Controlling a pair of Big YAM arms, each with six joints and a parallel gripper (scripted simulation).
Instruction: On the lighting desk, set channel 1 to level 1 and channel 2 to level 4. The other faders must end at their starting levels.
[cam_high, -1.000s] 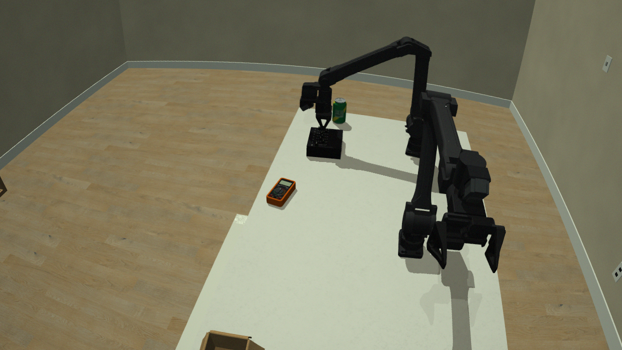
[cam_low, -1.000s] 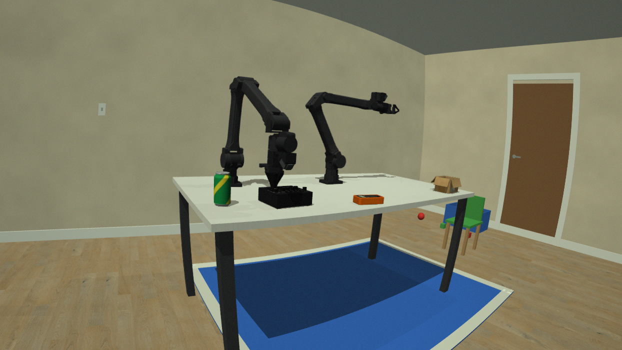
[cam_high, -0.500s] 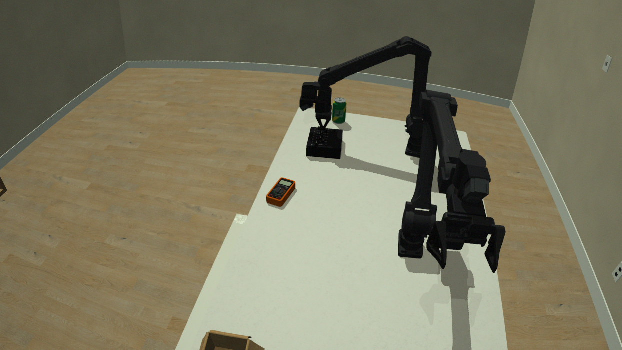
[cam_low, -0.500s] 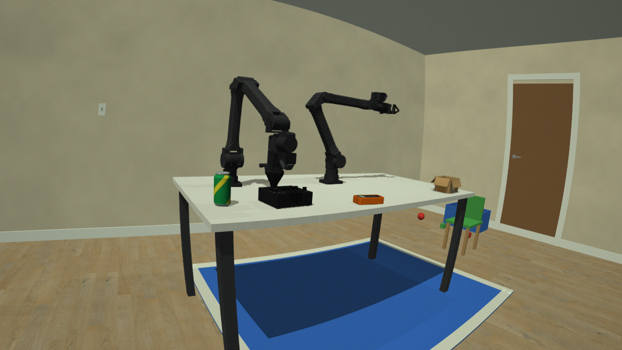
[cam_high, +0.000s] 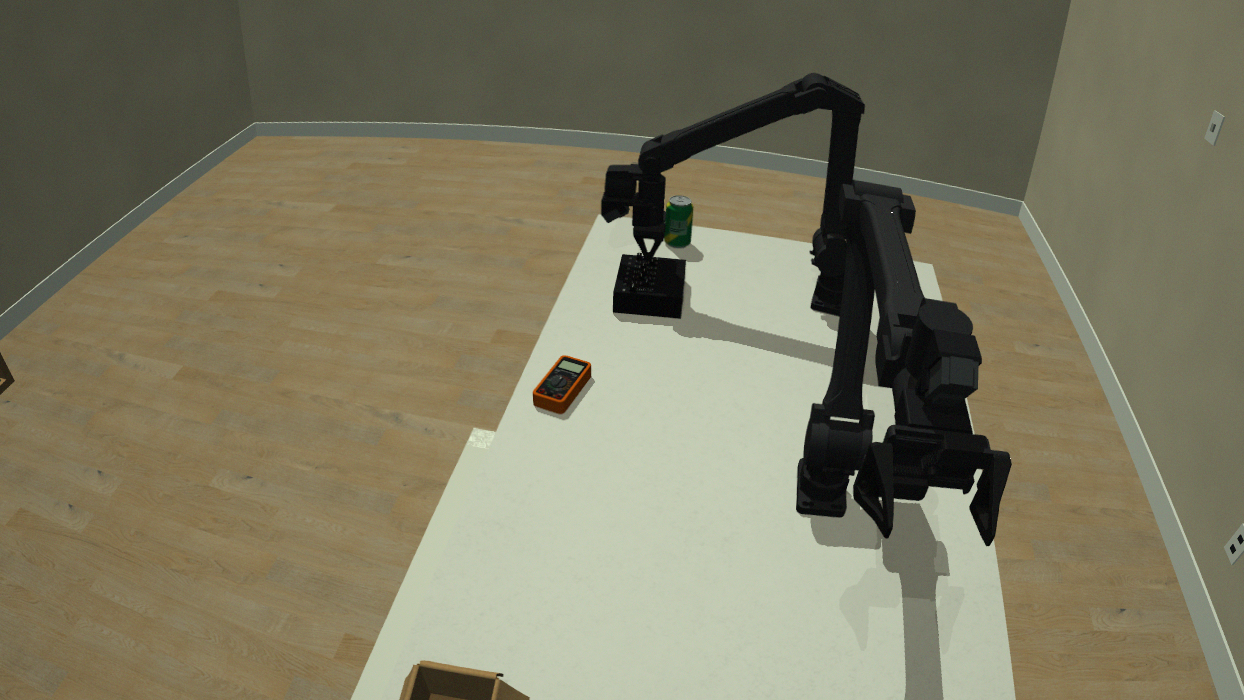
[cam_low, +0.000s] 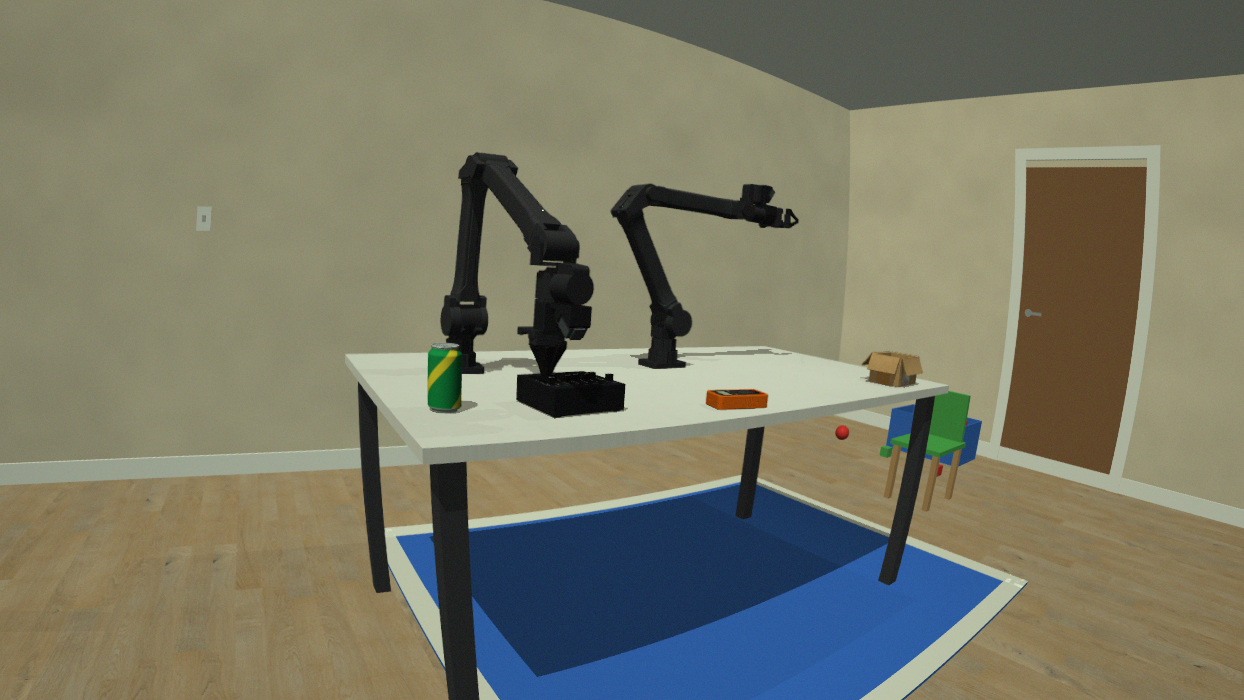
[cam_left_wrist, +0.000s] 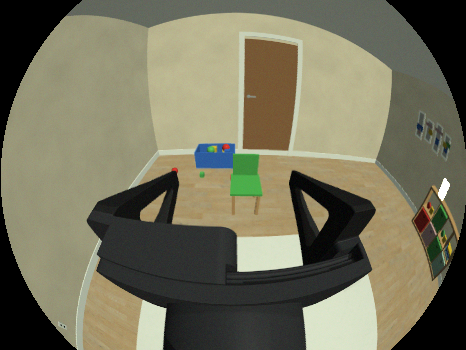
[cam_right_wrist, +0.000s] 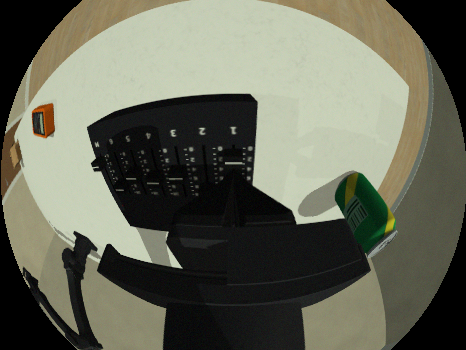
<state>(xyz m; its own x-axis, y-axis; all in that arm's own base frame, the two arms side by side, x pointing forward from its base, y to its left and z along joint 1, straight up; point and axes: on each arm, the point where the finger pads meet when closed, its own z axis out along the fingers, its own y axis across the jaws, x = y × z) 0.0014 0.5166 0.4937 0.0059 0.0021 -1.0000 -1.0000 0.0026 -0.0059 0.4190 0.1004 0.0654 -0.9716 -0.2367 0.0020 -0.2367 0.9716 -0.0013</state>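
Now: right hand 20 mm short of the channel 1 fader cap. Also, from my right hand: orange multimeter (420 mm to the left, 70 mm ahead, 50 mm below); then channel 2 fader cap (20 mm to the left, 10 mm behind); then can (190 mm to the right, 40 mm behind).
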